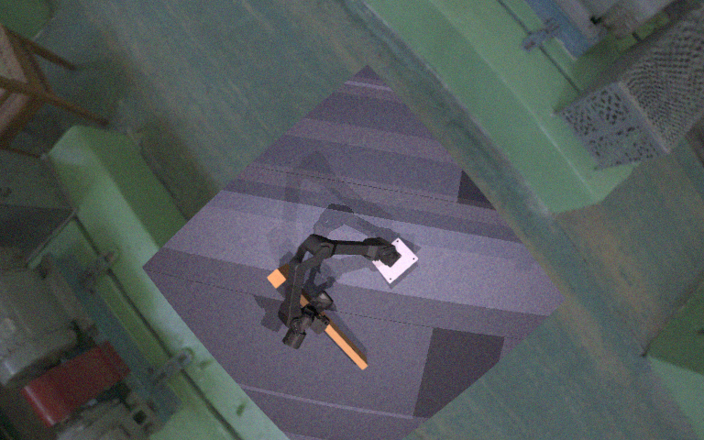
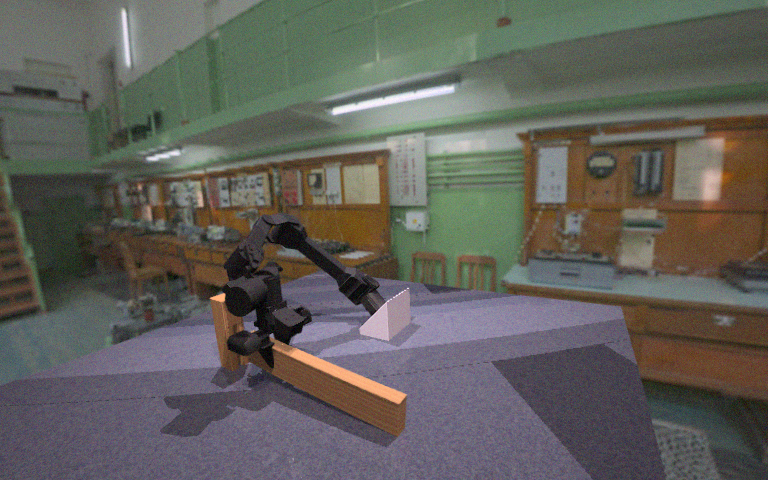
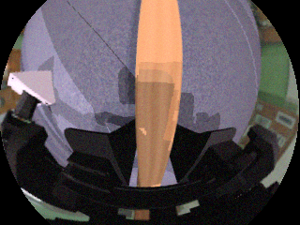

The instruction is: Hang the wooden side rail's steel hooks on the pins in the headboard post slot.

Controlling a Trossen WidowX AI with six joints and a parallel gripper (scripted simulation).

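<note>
The wooden headboard post is 170 mm to the right of my gripper tip, 40 mm above it and 20 mm behind it.
</note>
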